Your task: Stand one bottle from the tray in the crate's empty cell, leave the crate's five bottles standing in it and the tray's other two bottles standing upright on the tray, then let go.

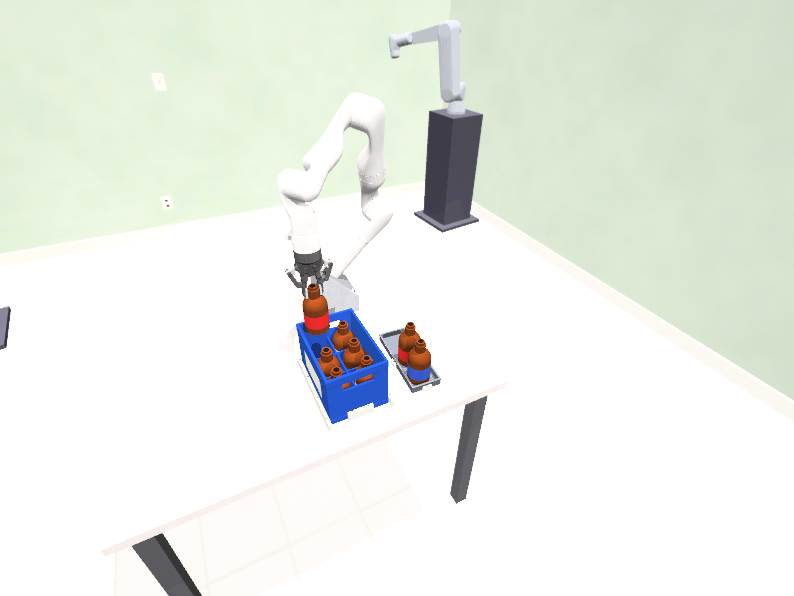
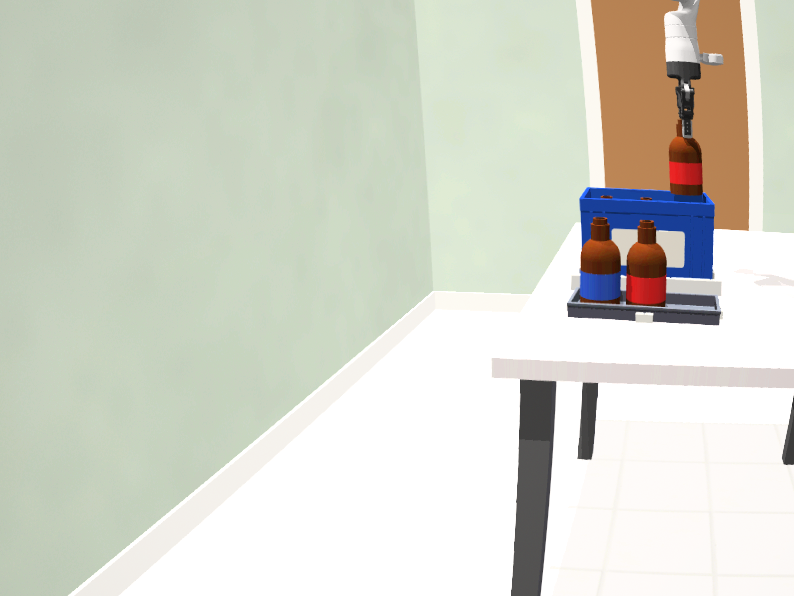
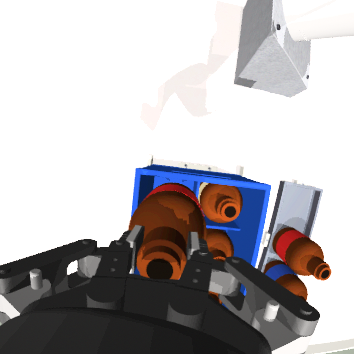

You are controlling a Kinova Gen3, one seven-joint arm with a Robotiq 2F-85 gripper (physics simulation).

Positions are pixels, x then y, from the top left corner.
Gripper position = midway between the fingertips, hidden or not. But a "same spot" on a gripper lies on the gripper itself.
My gripper shows in image 1 [313, 295], in image 2 and in image 3. A blue-labelled bottle shows in image 1 [419, 358], in image 2 [600, 261] and in image 3 [278, 270]. A red-labelled brown bottle shows in image 1 [315, 309], in image 2 and in image 3. The same spot on my gripper: [image 3: 187, 303] is [image 2: 693, 88]. One and the same spot on the red-labelled brown bottle: [image 3: 171, 209] is [image 2: 698, 143].
